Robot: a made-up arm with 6 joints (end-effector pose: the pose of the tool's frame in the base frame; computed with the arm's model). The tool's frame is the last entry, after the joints. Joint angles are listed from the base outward.
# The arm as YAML. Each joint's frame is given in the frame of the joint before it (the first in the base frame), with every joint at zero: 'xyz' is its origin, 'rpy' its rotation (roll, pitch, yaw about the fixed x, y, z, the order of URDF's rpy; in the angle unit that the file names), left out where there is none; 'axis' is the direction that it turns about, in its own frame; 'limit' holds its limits. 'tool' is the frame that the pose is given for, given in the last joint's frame.
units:
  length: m
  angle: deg
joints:
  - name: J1
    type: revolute
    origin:
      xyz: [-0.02, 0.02, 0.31]
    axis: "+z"
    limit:
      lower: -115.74
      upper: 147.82
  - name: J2
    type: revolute
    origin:
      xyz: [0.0, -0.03, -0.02]
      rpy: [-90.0, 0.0, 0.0]
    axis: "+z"
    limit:
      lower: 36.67
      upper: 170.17
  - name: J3
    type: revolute
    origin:
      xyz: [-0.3, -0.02, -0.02]
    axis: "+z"
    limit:
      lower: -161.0
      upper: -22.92
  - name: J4
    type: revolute
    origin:
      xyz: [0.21, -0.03, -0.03]
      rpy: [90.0, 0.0, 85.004]
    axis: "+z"
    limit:
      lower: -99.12
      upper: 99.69
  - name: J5
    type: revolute
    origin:
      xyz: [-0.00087, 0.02, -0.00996]
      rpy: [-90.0, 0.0, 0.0]
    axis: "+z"
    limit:
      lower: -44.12
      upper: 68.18
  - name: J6
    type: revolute
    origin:
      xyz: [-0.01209, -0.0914, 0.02]
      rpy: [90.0, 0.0, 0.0]
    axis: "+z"
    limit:
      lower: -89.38
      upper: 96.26
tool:
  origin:
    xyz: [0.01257, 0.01, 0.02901]
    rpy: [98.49, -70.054, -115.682]
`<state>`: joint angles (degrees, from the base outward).
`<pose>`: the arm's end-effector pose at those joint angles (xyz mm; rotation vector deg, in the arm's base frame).
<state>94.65 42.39 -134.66 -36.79 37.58 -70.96</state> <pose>93.3 -151.3 809.4 -30.76 -82.12 -13.91</pose>
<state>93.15 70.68 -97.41 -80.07 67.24 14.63</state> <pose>149.2 193.6 661.1 -52.71 -29.83 6.56</pose>
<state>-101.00 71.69 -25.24 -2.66 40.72 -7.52</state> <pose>-73.4 -69.0 335.7 36.92 82.10 -79.80</pose>
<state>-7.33 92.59 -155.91 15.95 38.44 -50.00</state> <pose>166.1 -27.6 842.6 -52.90 -42.22 -28.51</pose>
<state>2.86 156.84 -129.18 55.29 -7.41 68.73</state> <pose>590.4 -25.3 336.7 101.72 25.70 -35.70</pose>
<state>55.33 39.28 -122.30 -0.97 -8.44 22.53</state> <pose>-136.6 -193.5 816.7 63.79 -78.18 29.38</pose>
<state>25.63 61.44 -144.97 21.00 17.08 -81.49</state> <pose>-99.6 -63.3 879.8 -41.19 -88.72 -39.60</pose>
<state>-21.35 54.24 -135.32 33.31 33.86 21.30</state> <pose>-138.4 65.8 847.7 20.39 -52.21 -6.67</pose>
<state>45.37 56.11 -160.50 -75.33 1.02 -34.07</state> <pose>-128.3 -195.9 863.9 -36.65 -85.93 -92.96</pose>
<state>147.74 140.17 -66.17 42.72 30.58 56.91</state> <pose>-328.1 221.4 180.1 -76.27 79.39 35.46</pose>
